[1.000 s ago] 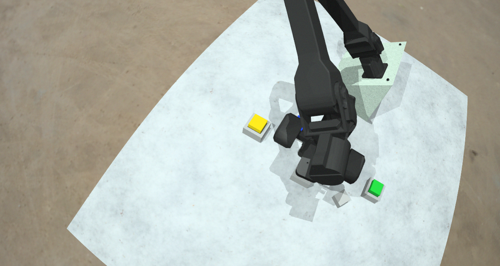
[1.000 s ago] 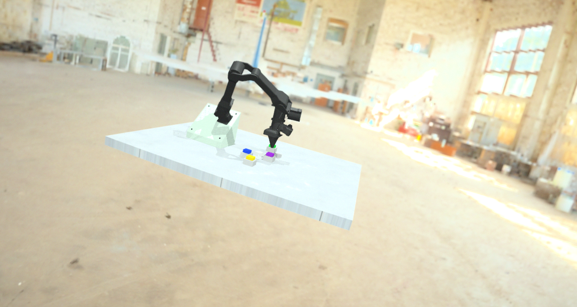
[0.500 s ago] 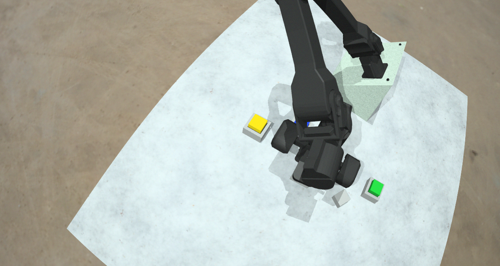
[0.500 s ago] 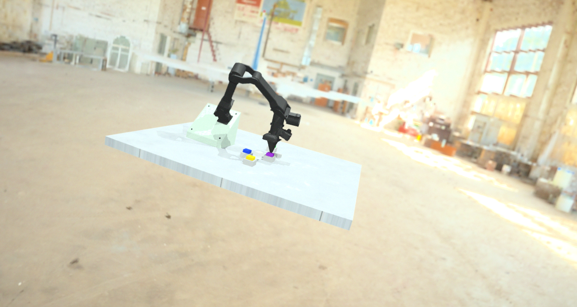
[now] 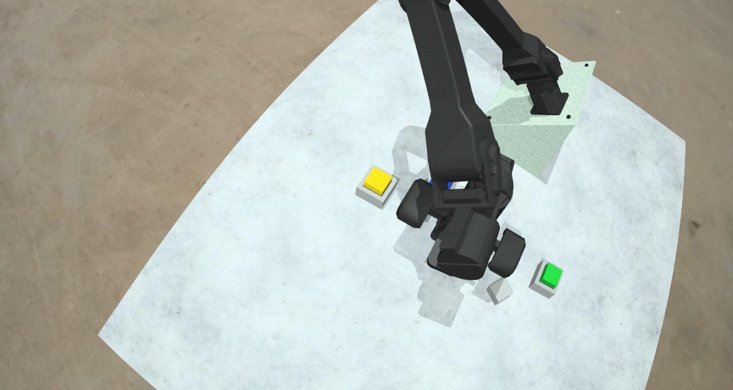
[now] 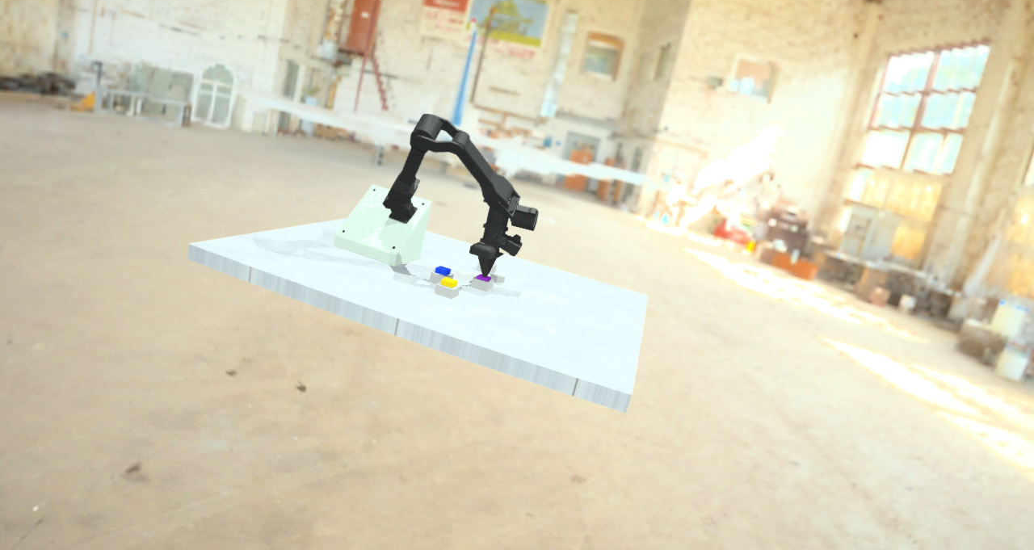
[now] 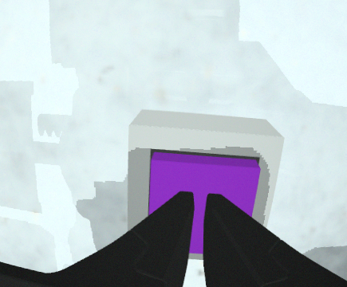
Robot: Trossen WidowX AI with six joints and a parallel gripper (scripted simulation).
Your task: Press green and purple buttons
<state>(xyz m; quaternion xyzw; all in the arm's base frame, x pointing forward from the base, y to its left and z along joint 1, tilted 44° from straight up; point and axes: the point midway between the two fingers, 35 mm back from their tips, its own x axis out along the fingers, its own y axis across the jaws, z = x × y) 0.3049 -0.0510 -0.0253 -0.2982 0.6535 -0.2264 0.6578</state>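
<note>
The purple button is 10 mm below my gripper tip. Also, from my gripper tip: white block: 70 mm behind, 20 mm to the left, 20 mm below; then grey block: 110 mm to the left, 20 mm below; then blue button: 90 mm behind, 70 mm to the right.
</note>
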